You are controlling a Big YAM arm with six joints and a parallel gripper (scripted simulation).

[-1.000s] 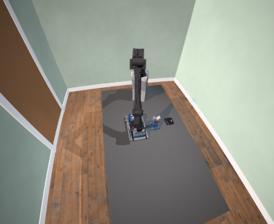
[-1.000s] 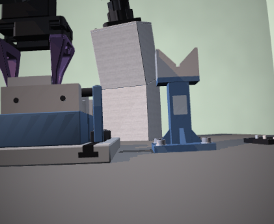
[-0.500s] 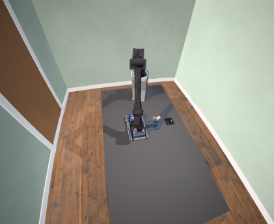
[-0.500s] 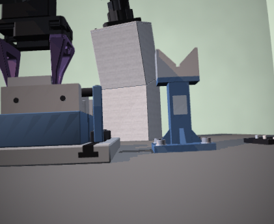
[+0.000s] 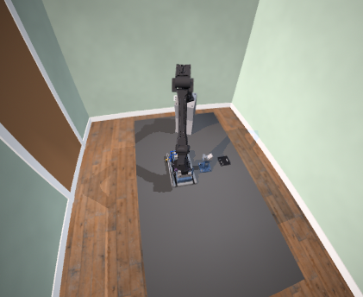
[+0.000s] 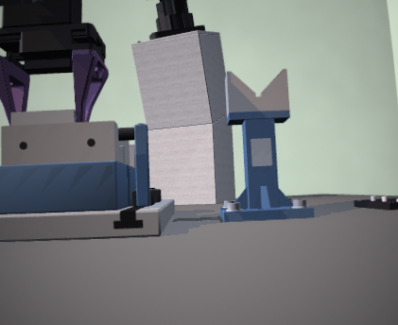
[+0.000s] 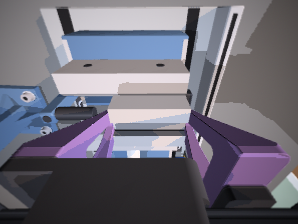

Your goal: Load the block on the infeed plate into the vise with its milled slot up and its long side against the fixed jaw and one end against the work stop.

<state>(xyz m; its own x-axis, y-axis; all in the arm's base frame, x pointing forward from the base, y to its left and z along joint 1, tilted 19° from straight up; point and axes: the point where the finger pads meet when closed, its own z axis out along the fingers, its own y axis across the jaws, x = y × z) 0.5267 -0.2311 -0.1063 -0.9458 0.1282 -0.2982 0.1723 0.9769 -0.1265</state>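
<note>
My gripper is now right at the part. From my hand the other things lie so: dark work stop rod 1 cm ahead, 7 cm to the left, 1 cm below; then moving jaw 3 cm behind, 3 cm to the left, 2 cm below; then fixed jaw 3 cm ahead, 2 cm to the left, 2 cm below.
</note>
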